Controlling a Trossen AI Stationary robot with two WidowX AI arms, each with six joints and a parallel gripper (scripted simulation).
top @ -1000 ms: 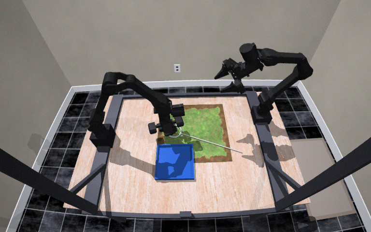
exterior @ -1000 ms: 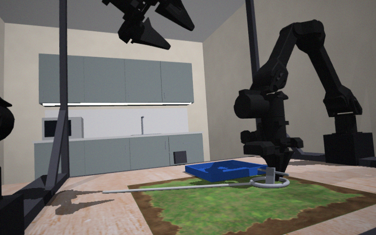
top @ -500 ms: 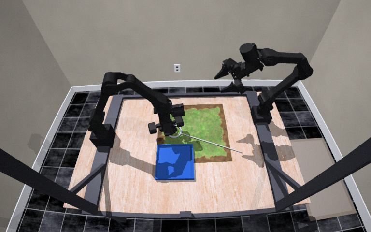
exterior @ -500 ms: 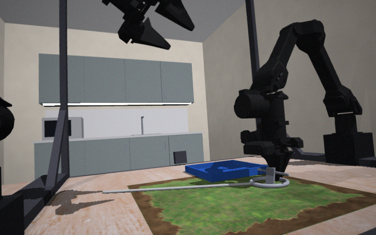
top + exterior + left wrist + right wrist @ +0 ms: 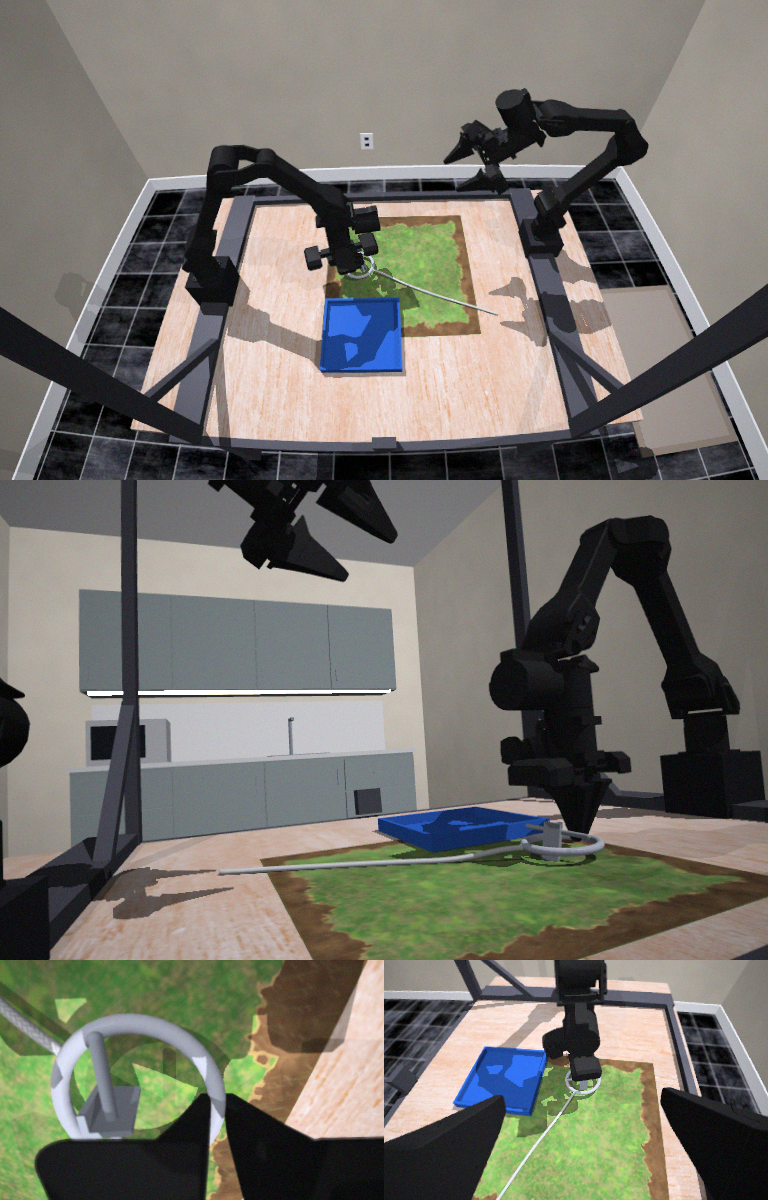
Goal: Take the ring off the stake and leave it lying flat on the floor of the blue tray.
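My left hand is 40 mm to the left of the pale grey ring, 30 mm above it and 10 mm short of it. The rest, counted from my left hand: green mat 150 mm to the right, 60 mm below, 20 mm behind; grey stake 50 mm to the right, 30 mm below, 10 mm ahead; blue tray 200 mm behind, 40 mm below, 20 mm to the right.
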